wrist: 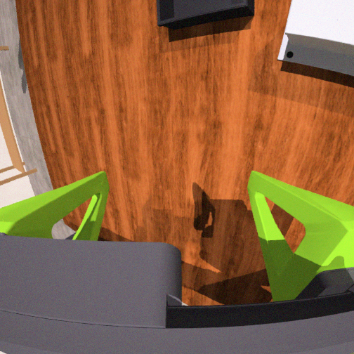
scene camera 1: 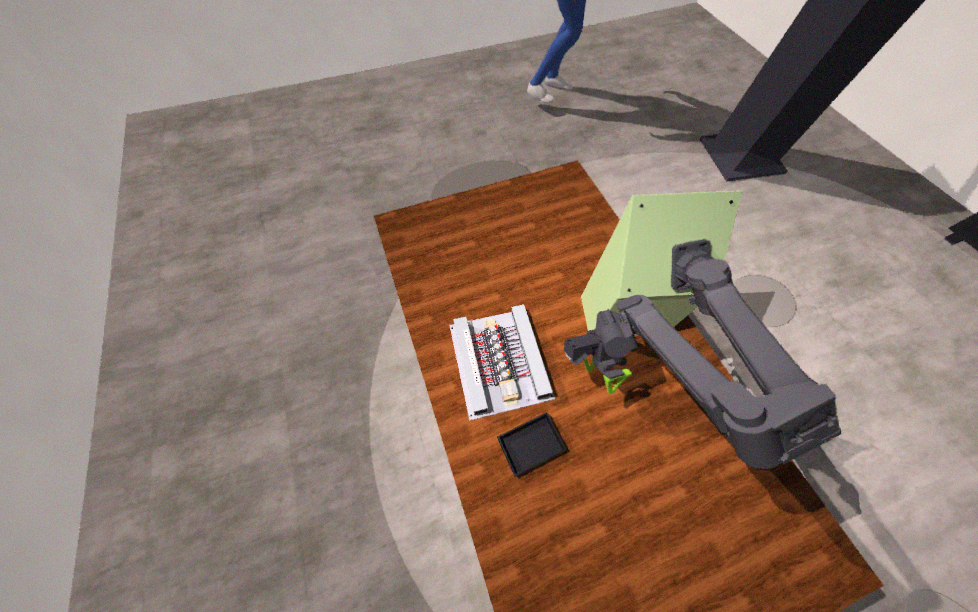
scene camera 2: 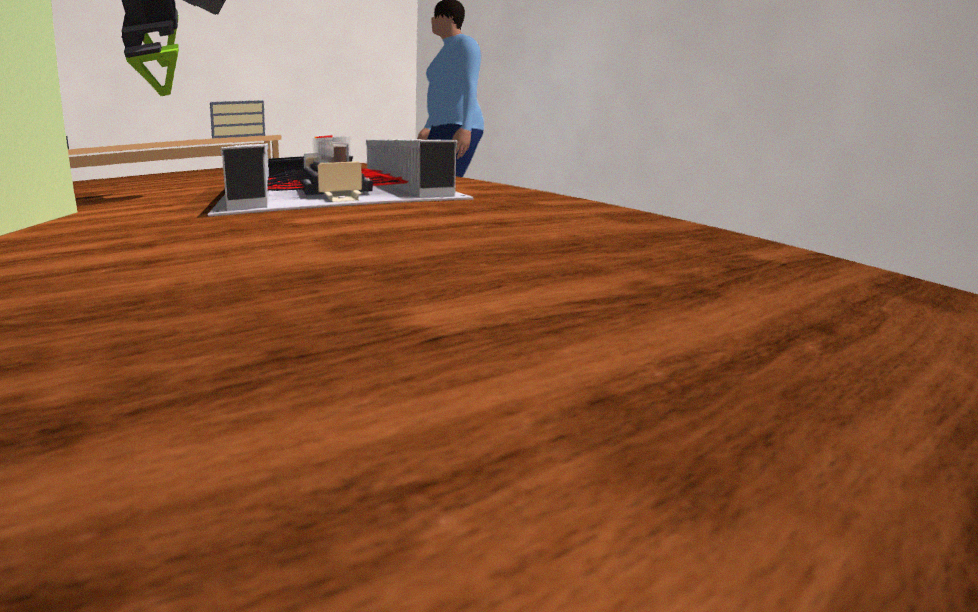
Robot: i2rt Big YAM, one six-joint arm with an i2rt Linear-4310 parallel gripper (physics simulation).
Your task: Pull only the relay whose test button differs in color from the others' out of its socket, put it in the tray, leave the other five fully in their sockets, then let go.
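Places are measured from the arm's base along level axes (x ahead, y left, z up), in metres.
Pixels of known places: gripper, fingertip midpoint: (scene camera 1: pixel 600 381) (scene camera 2: pixel 166 80); arm's base, link origin: (scene camera 1: pixel 688 264).
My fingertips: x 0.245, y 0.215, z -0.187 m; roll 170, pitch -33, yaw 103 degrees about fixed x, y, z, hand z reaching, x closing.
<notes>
Ahead of a thing's pixels: the offset from my fingertips to its top centre. "spot": to the spot under its first point. Level surfaces: height alone.
Six clear relays in a row (scene camera 1: pixel 499 353) (scene camera 2: pixel 333 148) stand in sockets on a white panel (scene camera 1: pixel 526 396) (scene camera 2: pixel 288 202). Several show small red spots on top. One near the tray end seems to have an orange spot, but the buttons are too small to be sure. The black tray @(spot: dx +0.186, dy +0.108, dz -0.164 m) (scene camera 1: pixel 533 443) (wrist: pixel 205 16) lies beside the panel's near end, with no relay visible in it in scene camera 1. My gripper (scene camera 1: pixel 600 378) (wrist: pixel 177 178) has green fingers spread wide, open and empty. It hangs above the table, between the panel and the arm's base side.
Two raised wiring ducts @(dx +0.141, dy -0.163, dz -0.104 m) (scene camera 1: pixel 532 353) @(dx +0.336, dy -0.148, dz -0.104 m) (scene camera 1: pixel 470 368) flank the relay row, with red and dark wires between. A light green mounting block (scene camera 1: pixel 613 274) (scene camera 2: pixel 32 129) carries the arm and stands beside the wooden table @(dz -0.167 m) (scene camera 1: pixel 613 505). A person (scene camera 1: pixel 566 36) (scene camera 2: pixel 454 86) stands beyond the table.
</notes>
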